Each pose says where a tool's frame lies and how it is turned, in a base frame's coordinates. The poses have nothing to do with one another.
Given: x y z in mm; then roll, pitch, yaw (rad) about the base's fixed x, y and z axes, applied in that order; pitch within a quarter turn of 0, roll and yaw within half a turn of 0.
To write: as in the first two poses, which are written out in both.
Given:
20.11, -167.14, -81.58, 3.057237, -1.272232, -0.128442
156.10, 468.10, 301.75, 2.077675, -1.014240, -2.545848
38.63, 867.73, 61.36, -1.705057, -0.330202, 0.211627
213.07, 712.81, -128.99, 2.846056, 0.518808, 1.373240
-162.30, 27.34, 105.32, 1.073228, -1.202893, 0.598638
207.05, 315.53, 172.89, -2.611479, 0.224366, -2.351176
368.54, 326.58, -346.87, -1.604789, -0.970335, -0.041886
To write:
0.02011, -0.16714, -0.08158, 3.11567, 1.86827, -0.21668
0.15610, 0.46810, 0.30175, 2.64342, 1.83014, 2.60710
0.03863, 0.86773, 0.06136, -1.90378, 1.69776, 1.73866
0.21307, 0.71281, -0.12899, 0.47169, 2.55127, -1.21770
-0.16230, 0.02734, 0.10532, 2.81501, 1.39828, -1.44123
0.20705, 0.31553, 0.17289, -1.14683, 2.57016, -0.41756
0.36854, 0.32658, -0.34687, -2.54140, 1.59000, 1.50086

